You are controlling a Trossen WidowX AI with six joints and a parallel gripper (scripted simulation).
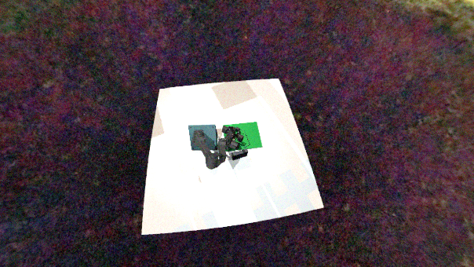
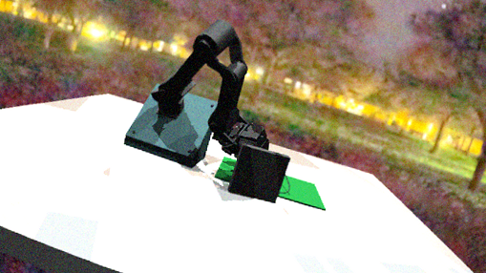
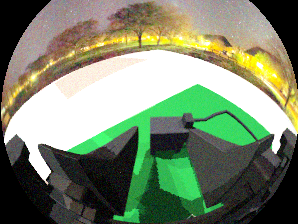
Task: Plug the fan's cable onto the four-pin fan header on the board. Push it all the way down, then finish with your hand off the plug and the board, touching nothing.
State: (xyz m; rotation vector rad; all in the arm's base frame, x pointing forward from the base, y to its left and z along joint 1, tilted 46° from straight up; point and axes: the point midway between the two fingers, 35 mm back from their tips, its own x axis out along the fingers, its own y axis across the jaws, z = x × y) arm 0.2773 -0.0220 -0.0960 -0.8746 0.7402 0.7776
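My gripper tip is 10 mm above the dark plug. From my gripper tip the other things lie so: black fan 230 mm to the right, 30 mm above; then green board 40 mm ahead, 60 mm to the right, 50 mm below.
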